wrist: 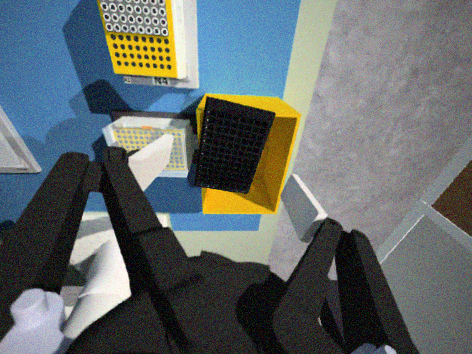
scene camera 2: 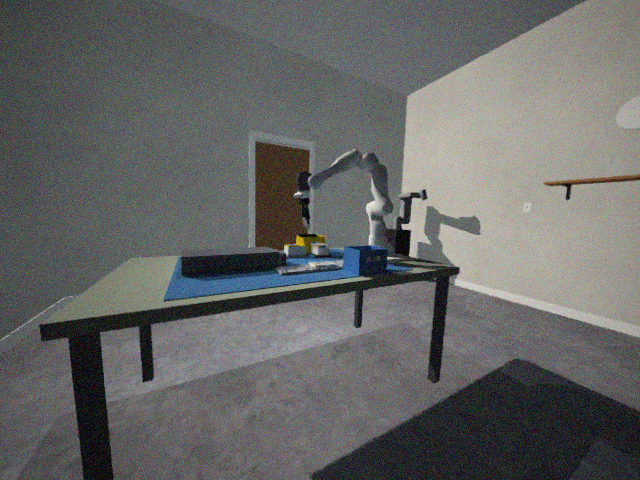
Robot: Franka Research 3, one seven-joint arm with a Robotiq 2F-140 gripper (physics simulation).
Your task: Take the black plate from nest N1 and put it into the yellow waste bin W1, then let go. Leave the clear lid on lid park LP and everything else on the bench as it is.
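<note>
The black plate (wrist: 232, 145), a dark slab with a grid of wells, lies tilted over the left part of the yellow waste bin (scene camera 2: 302, 241) (wrist: 286, 155) in the wrist view. Its left edge overlaps the bin's left rim; whether it rests on that rim or is dropping is unclear. My gripper (scene camera 2: 306, 228) (wrist: 231, 168) is open above the bin, its pale fingertips wide apart and clear of the plate on both sides. In the scene view the plate cannot be told apart for certain. Nest N1 and the clear lid on LP cannot be identified for certain.
A yellow rack (wrist: 142, 52) stands at N4, near the bin. A pale box with a yellow perforated insert (wrist: 150, 142) adjoins the bin's left side. A grey frame (wrist: 31, 162) lies farther left. A blue box (scene camera 2: 364, 260) and a long dark block (scene camera 2: 227, 262) stand on the table.
</note>
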